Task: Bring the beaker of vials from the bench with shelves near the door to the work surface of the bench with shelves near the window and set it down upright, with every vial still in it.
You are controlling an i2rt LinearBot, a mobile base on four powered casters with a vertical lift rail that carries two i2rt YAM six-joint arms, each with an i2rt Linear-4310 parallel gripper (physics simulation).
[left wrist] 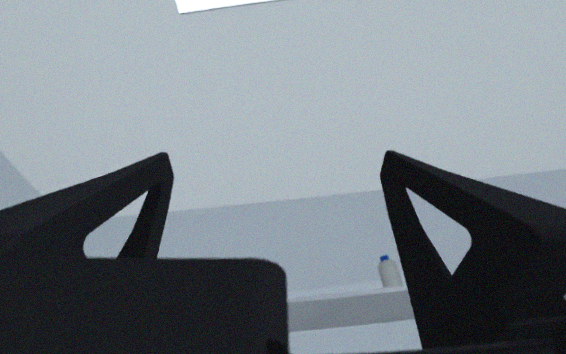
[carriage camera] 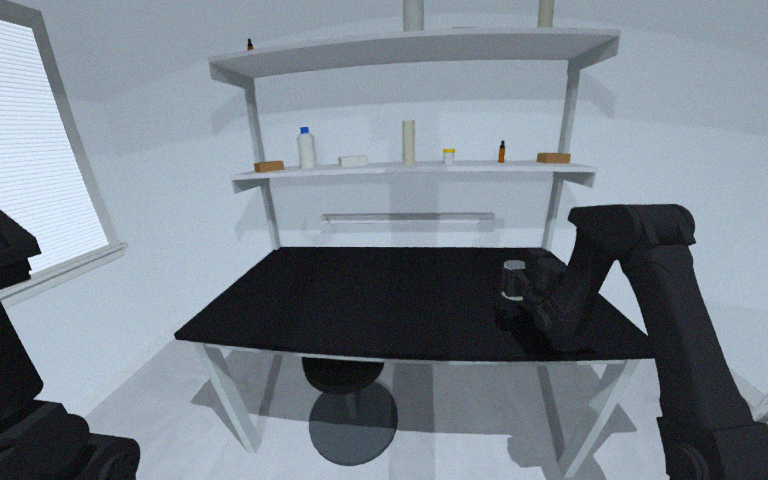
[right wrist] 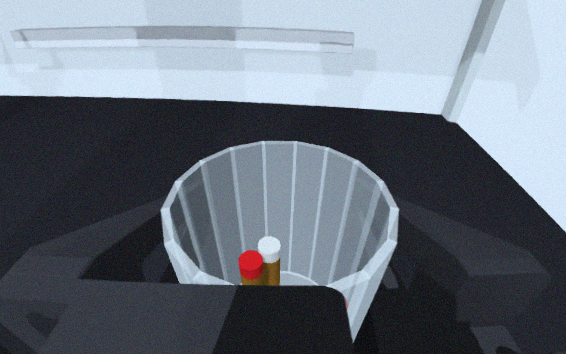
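The clear beaker (carriage camera: 512, 273) (right wrist: 300, 175) is upright over the right part of the black bench top (carriage camera: 385, 300) (right wrist: 90, 145). In the right wrist view a vial with a red cap (right wrist: 250, 263) and a vial with a white cap (right wrist: 269, 248) stand inside; a bit of red shows through the wall at the lower right. My right gripper (carriage camera: 514, 283) (right wrist: 281, 189) is shut on the beaker, one finger on each side. Shadows fall on the top below and in front; the beaker's base looks a little above it. My left gripper (left wrist: 277, 163) is open and empty, raised facing the wall.
Two shelves (carriage camera: 419, 168) (carriage camera: 419, 48) above the bench hold bottles, boxes and cylinders. A rail (carriage camera: 407, 216) (right wrist: 185, 33) runs along the wall behind. A stool (carriage camera: 342, 376) stands under the front edge. A window (carriage camera: 45, 141) is at the left.
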